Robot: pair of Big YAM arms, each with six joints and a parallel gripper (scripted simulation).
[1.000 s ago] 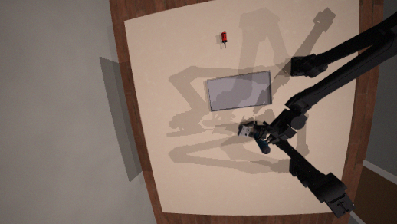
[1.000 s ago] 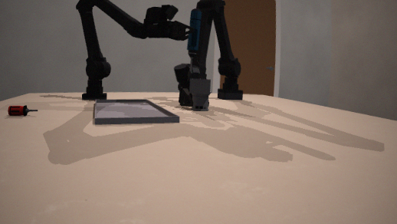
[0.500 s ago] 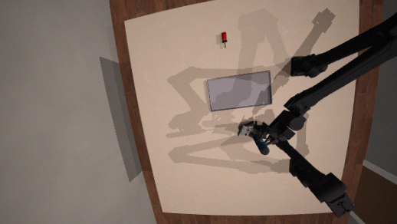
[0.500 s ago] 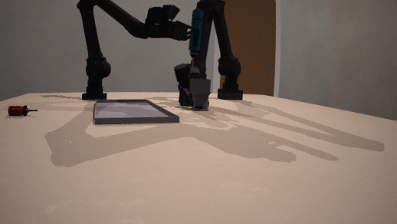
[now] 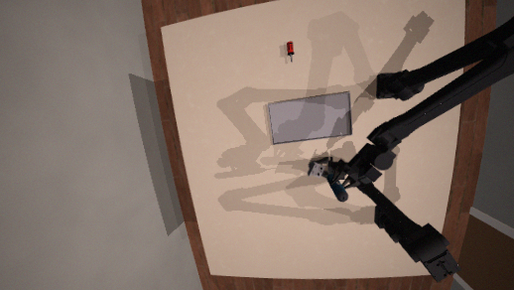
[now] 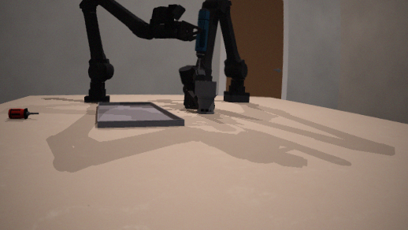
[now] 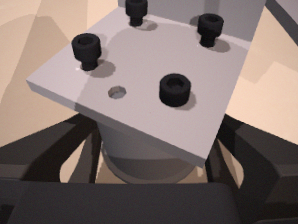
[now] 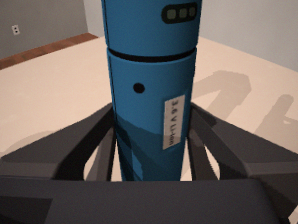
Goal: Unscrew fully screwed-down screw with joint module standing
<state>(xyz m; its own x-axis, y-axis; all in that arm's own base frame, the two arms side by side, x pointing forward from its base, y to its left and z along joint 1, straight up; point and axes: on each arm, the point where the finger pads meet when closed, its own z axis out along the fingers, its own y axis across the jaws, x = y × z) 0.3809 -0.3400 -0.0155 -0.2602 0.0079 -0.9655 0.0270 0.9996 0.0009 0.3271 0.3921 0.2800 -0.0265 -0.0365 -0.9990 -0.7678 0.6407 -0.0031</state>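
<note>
Now: the grey joint module 1 cm above my left hand. Round my left hand: grey bracket 5 cm above; then screwdriver bit 3 cm behind, 2 cm to the right, 14 cm above; then shallow grey tray 1 cm ahead, 26 cm to the right, 2 cm below.
</note>
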